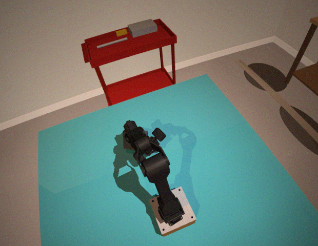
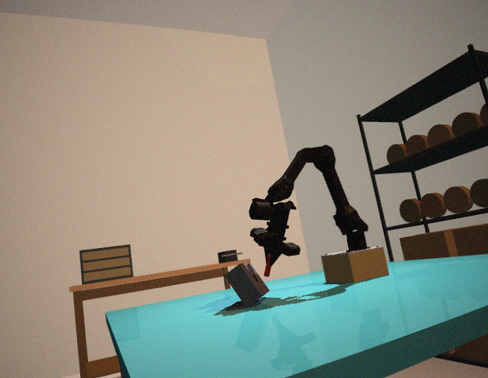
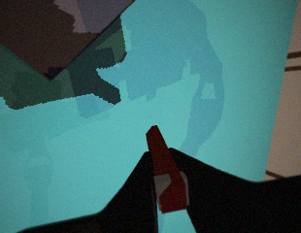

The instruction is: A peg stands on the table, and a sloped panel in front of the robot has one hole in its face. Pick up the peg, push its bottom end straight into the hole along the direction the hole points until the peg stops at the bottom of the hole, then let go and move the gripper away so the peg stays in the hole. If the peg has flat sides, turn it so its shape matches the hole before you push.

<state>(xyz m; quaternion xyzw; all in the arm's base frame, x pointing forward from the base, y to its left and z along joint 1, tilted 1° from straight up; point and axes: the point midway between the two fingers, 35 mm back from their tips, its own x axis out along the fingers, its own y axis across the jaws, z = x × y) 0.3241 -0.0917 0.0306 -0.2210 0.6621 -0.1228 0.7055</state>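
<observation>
My gripper tip is now 130 mm short of the grey sloped panel, 70 mm to the right of it and 40 mm above it. The rest, counted from my gripper tip: red peg 10 mm to the left, 10 mm above.
</observation>
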